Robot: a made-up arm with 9 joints. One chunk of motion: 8 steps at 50 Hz.
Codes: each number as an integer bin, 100 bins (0 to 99) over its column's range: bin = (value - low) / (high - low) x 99, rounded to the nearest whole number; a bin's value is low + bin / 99 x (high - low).
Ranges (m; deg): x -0.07..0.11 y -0.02..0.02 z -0.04..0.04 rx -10..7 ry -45..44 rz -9..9
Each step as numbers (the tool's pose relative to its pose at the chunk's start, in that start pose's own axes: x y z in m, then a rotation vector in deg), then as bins.
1 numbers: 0.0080 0.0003 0.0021 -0.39 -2.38 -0.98
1 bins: 43 50 52 56 47 44
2 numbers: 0.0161 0.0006 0.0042 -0.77 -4.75 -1.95
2 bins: 47 51 55 54 45 39
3 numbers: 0.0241 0.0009 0.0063 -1.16 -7.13 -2.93
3 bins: 52 52 57 51 42 33
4 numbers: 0.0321 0.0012 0.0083 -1.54 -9.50 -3.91
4 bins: 56 52 60 49 39 28
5 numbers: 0.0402 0.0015 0.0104 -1.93 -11.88 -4.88
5 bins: 61 53 62 47 37 23
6 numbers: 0.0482 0.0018 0.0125 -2.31 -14.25 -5.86
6 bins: 65 54 65 45 34 17
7 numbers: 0.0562 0.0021 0.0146 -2.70 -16.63 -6.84
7 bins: 69 55 68 43 32 12
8 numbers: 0.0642 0.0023 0.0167 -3.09 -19.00 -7.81
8 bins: 74 55 70 40 29 7
